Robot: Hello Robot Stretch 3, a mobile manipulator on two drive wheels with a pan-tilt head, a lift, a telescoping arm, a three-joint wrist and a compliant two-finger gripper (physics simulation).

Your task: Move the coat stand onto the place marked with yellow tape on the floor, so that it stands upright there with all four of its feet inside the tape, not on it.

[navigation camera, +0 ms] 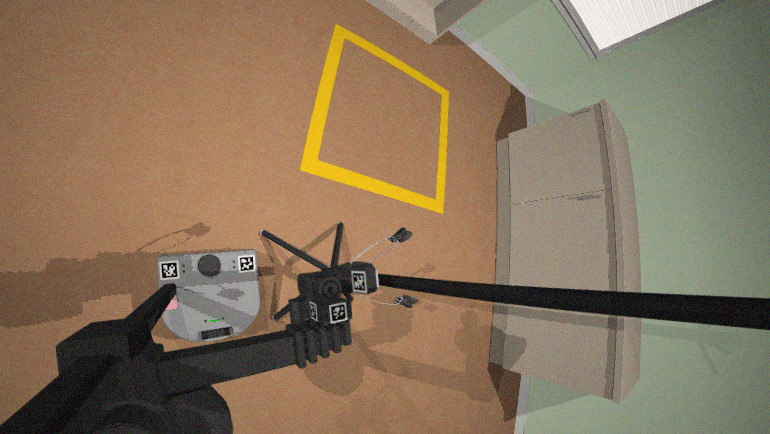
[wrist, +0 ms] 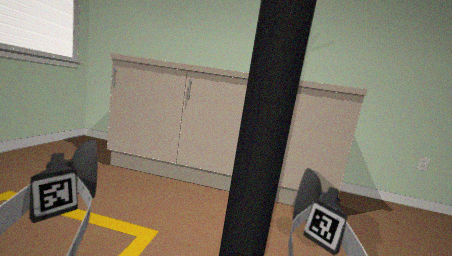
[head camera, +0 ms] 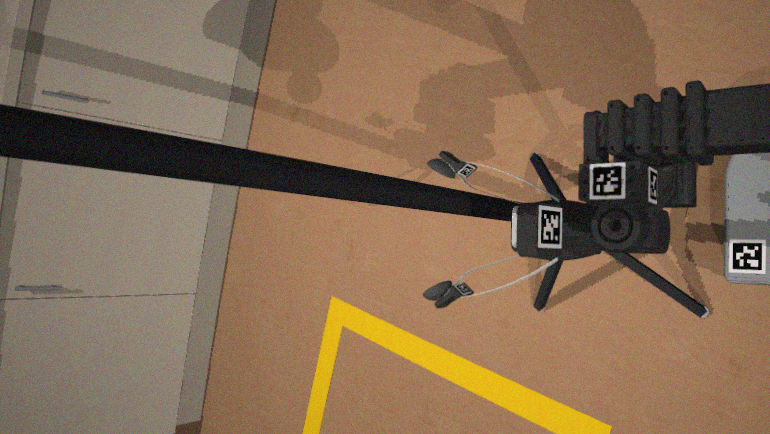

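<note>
The coat stand's black pole rises past my gripper. Three of its legs show in the head view, and the hub is hidden under the gripper body. The stand is on the floor outside the yellow tape square, beside its near edge. My gripper is open. In the wrist view the pole shows between the two fingers, nearer the right one, with a visible gap on each side. How deep the pole sits between the fingers is hard to tell.
My grey base is close behind the stand's legs. A beige low cabinet stands against the green wall beyond. Another beige piece of furniture is near the tape's far corner, at the top of the navigation view.
</note>
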